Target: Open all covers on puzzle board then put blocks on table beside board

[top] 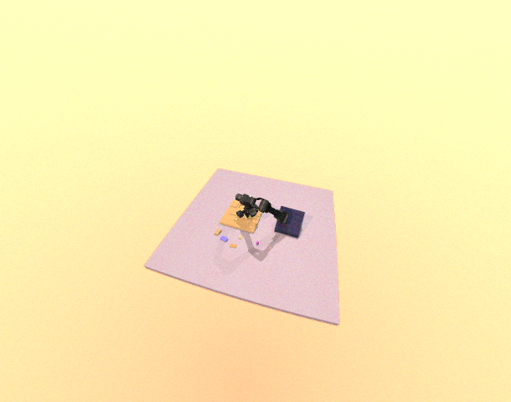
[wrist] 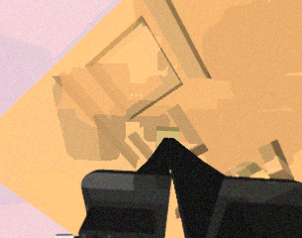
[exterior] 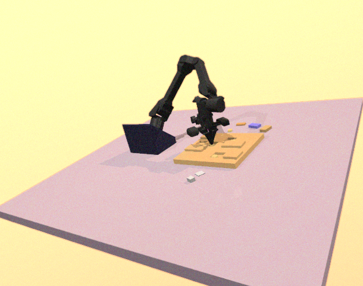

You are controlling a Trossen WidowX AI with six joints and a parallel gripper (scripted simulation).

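Now: gripper tip 150 mm past the magenta block, 220 mm to the right of it and 10 mm above it. Also, from my gripper tip: blue block (110 mm ahead, 260 mm to the left, 10 mm below); grey cube (60 mm ahead, 290 mm to the right, 10 mm below).
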